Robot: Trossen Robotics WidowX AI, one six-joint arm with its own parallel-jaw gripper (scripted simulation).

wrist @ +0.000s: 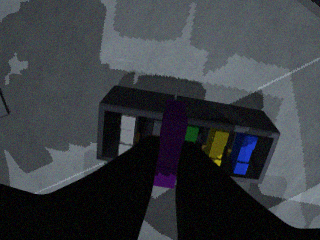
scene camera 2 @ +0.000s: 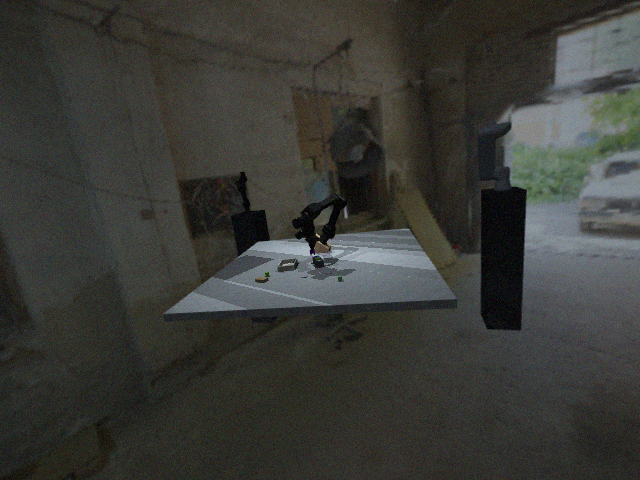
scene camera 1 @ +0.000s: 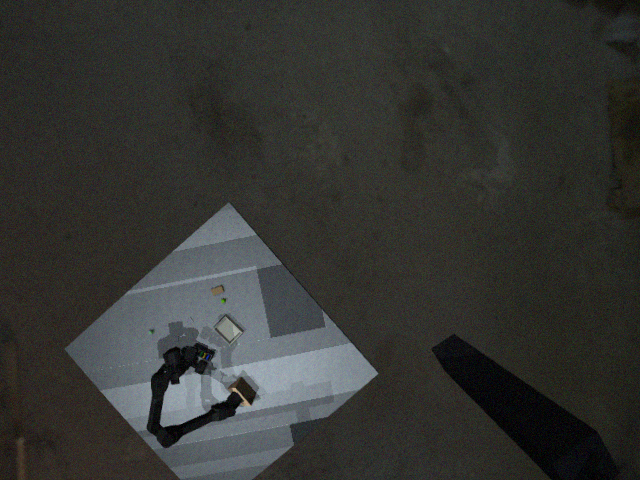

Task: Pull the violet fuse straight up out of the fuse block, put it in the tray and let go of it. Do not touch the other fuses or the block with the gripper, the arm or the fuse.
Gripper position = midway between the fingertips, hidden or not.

The gripper (wrist: 169,149) holds a violet fuse. Further things: a blue fuse (wrist: 242,149).
